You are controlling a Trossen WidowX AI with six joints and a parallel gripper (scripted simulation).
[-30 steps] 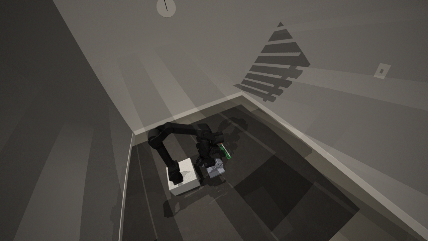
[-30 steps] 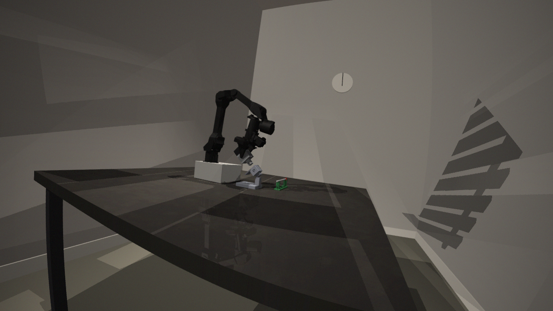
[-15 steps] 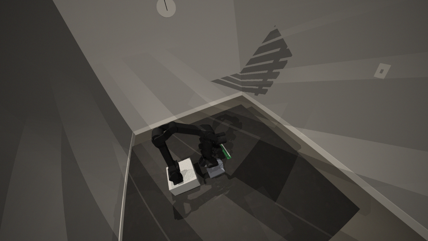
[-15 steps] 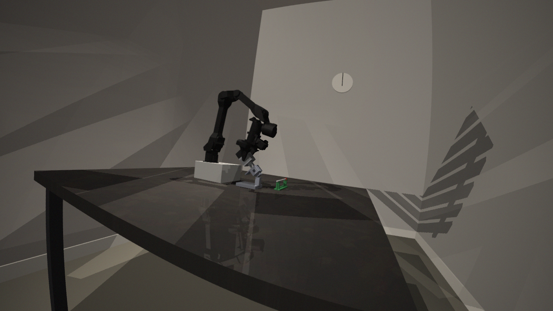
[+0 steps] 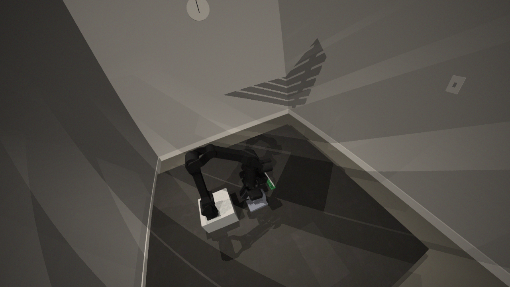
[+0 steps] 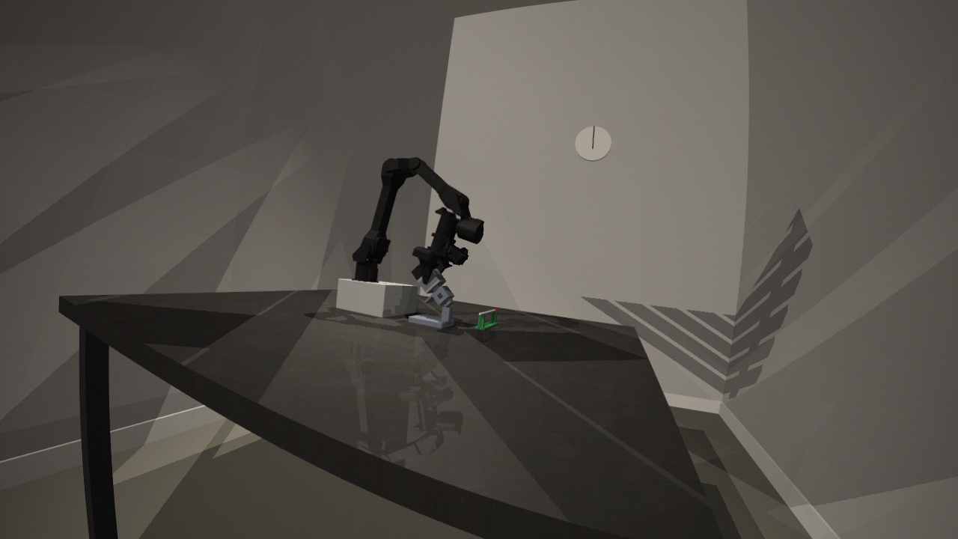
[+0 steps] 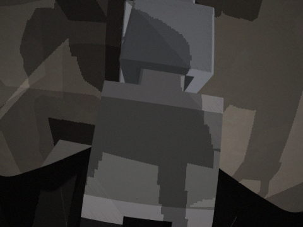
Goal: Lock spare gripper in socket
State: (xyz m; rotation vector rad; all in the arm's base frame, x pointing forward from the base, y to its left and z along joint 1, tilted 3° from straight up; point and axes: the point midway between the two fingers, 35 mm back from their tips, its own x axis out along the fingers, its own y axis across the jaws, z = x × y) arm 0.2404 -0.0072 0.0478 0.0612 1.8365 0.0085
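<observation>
Now: the green cradle 160 mm ahead of my gripper tip, 110 mm to the left of it and 90 mm below it. Round my gripper tip: spare gripper: 10 mm ahead, 10 mm above; grey mount: 60 mm below, 40 mm ahead.
</observation>
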